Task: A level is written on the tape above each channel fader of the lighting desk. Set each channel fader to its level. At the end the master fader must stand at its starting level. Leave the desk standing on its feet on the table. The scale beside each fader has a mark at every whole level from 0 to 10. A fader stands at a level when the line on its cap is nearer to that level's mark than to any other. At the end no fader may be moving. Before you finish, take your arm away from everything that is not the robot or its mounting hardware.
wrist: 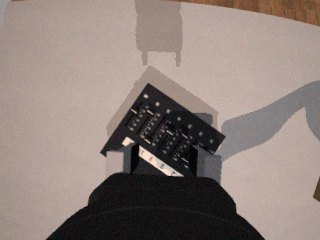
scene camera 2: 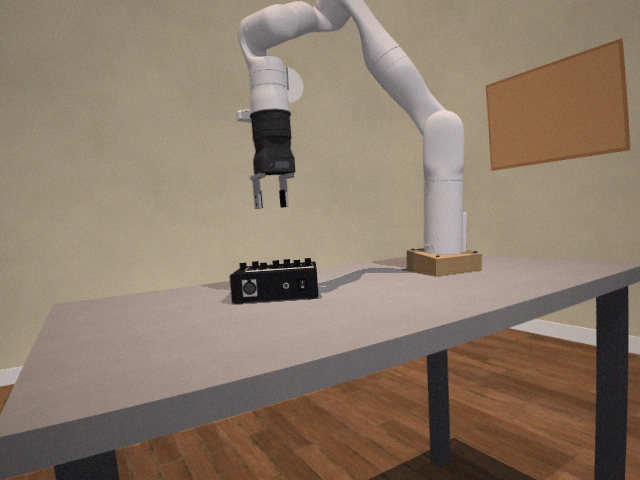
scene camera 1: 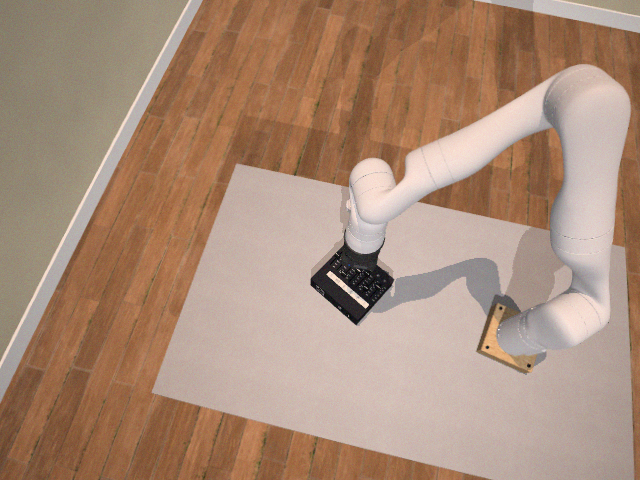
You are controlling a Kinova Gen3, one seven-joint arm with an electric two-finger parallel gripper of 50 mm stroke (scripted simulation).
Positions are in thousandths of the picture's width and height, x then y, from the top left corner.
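Observation:
The gripper (scene camera 2: 424,432) is visible, and the wrist view shows it too (wrist: 514,644).

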